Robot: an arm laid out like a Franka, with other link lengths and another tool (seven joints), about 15 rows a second.
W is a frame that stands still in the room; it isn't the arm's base.
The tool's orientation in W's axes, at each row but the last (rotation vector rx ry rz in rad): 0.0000 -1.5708 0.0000; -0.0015 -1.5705 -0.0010; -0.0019 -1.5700 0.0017; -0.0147 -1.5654 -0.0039; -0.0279 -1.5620 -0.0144; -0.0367 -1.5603 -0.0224; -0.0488 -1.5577 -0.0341; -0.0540 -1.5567 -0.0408
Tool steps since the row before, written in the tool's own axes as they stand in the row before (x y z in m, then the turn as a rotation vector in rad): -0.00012 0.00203 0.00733 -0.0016 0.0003 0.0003; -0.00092 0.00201 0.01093 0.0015 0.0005 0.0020; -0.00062 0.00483 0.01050 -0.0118 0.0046 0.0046; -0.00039 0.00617 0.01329 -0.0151 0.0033 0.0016; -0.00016 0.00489 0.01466 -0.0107 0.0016 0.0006; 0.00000 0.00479 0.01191 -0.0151 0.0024 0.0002; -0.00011 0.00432 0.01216 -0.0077 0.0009 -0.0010; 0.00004 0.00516 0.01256 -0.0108 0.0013 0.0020
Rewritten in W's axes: -0.00733 0.00203 -0.00012 -0.0003 0.0003 -0.0016; -0.01093 0.00203 -0.00092 -0.0020 0.0005 0.0015; -0.01050 0.00483 -0.00062 -0.0046 0.0046 -0.0118; -0.01322 0.00632 -0.00036 -0.0016 0.0032 -0.0151; -0.01452 0.00528 -0.00008 -0.0007 0.0015 -0.0107; -0.01172 0.00524 0.00008 -0.0003 0.0023 -0.0151; -0.01192 0.00496 0.00000 0.0009 0.0008 -0.0077; -0.01222 0.00591 0.00016 -0.0021 0.0013 -0.0108
